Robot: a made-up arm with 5 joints. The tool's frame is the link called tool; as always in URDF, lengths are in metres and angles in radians.
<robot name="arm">
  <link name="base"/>
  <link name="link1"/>
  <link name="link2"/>
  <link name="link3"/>
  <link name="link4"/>
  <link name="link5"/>
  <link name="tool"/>
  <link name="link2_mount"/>
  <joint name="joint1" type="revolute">
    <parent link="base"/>
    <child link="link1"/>
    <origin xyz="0.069 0 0.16" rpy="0 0 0"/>
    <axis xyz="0 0 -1"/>
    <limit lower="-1.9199" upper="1.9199" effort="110" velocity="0.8"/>
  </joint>
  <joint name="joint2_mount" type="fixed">
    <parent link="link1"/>
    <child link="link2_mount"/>
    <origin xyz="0.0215 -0.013 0.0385" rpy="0 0 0"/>
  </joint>
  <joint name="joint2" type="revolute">
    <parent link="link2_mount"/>
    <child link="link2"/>
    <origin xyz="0.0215 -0.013 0.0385" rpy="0 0 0"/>
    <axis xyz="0 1 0"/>
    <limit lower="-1.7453" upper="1.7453" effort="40" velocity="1.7"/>
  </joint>
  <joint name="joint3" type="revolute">
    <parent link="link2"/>
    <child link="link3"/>
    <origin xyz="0.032 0 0.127" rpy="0 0 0"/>
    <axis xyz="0 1 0"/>
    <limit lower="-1.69" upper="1.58" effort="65" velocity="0.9"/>
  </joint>
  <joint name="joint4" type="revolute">
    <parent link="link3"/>
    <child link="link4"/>
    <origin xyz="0.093 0 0.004" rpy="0 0 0"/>
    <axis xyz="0 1 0"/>
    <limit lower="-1.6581" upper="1.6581" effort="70" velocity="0.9"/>
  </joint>
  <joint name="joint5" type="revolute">
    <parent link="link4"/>
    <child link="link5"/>
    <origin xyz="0.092 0.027 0" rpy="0 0 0"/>
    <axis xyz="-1 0 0"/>
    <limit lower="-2.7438" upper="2.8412" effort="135" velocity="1.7"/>
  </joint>
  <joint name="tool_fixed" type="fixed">
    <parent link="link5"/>
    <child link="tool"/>
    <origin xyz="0 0 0" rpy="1.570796 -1.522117 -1.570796"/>
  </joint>
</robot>
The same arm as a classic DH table. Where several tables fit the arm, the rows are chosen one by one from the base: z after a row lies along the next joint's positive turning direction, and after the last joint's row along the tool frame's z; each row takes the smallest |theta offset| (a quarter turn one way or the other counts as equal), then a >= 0, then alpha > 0; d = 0 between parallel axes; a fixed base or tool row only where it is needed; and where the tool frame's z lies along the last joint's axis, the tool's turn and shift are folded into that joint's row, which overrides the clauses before.
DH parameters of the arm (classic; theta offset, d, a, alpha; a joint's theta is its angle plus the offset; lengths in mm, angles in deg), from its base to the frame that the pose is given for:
base (fixed): 0 0 69 180
joint1: 0 -237 43 90
joint2: -75.86 0 131 0
joint3: 73.39 0 93.1 0
joint4: -87.54 1 0 90
joint5: -2.79 -92 0 0
Joint limits (deg, base to tool): -110..110 -100..100 -96.83..90.53 -95..95 -157.21..162.79

